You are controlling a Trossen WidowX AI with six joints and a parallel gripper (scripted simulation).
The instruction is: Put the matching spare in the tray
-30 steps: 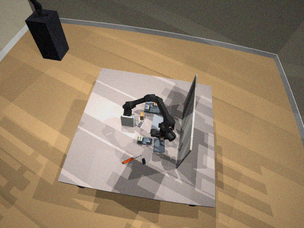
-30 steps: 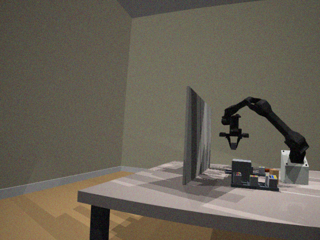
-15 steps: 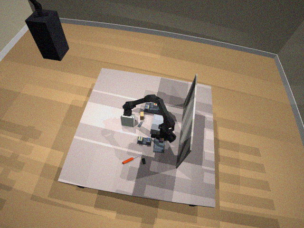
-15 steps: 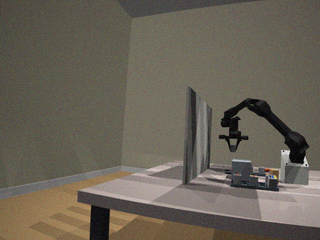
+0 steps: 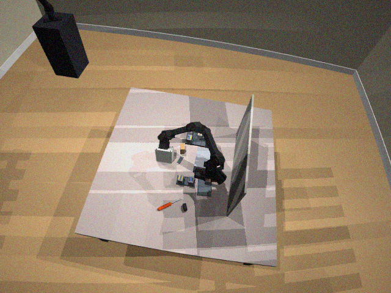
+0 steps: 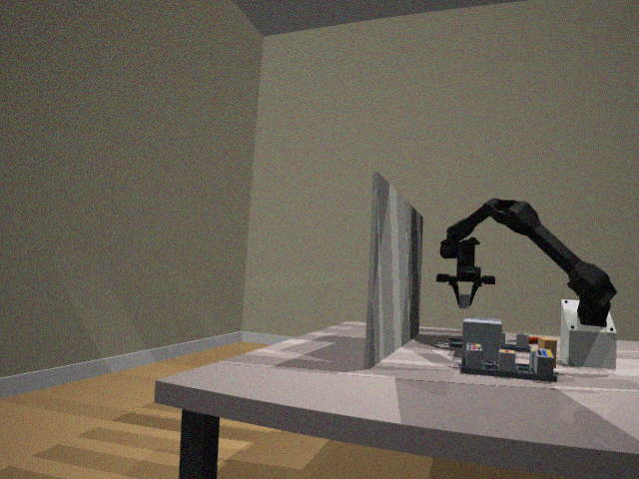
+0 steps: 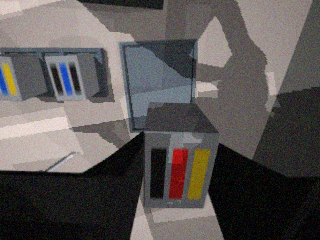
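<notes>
My gripper tip is now 10 mm past the flat blue-grey tray and 130 mm above it. Round my gripper tip: grey mounted unit (60 mm behind, 190 mm to the left, 80 mm below); tall upright panel (180 mm ahead, 180 mm to the left, 100 mm above); grey spare (20 mm above).
</notes>
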